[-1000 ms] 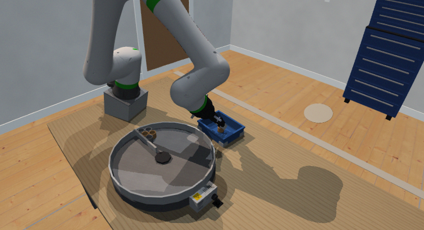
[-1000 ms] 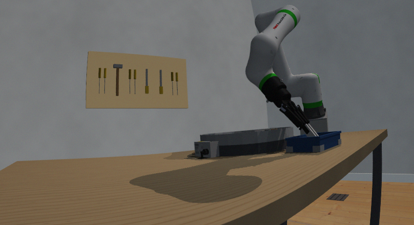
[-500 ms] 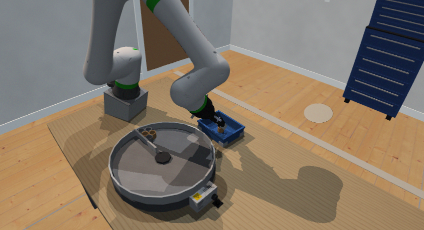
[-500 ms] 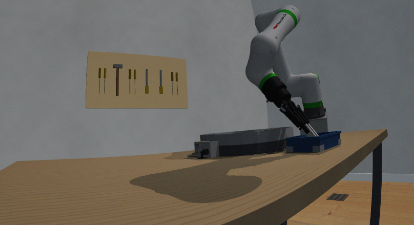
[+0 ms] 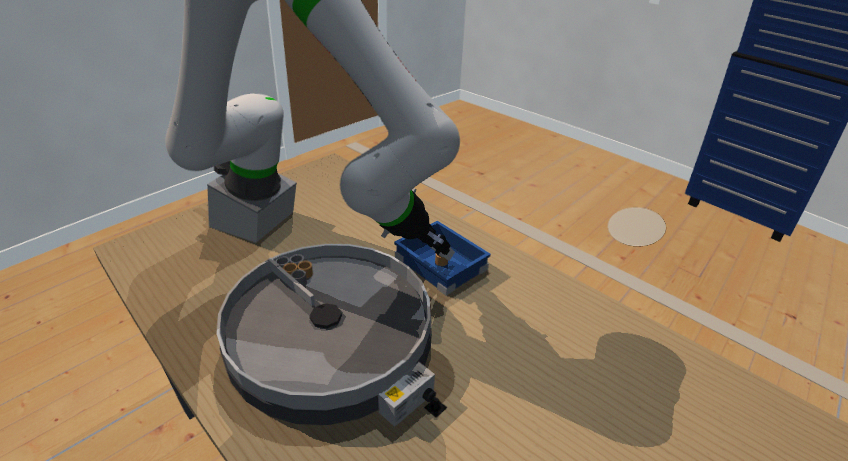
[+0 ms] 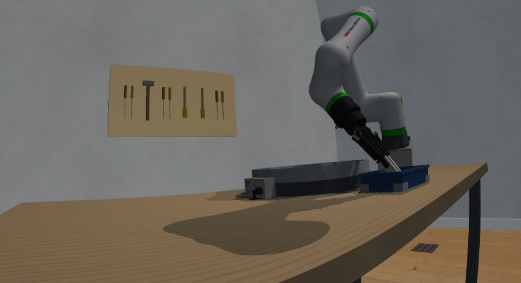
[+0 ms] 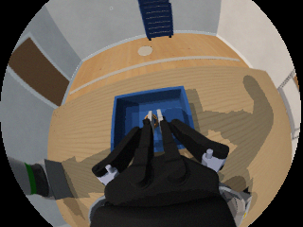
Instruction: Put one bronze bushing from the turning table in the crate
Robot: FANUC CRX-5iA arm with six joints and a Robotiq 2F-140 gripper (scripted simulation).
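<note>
Now: the blue crate 3 cm below my hand, 1 cm to the left of it and 1 cm behind it. Also, from my hand: round grey turning table: 33 cm to the right, 6 cm behind, 1 cm below.
</note>
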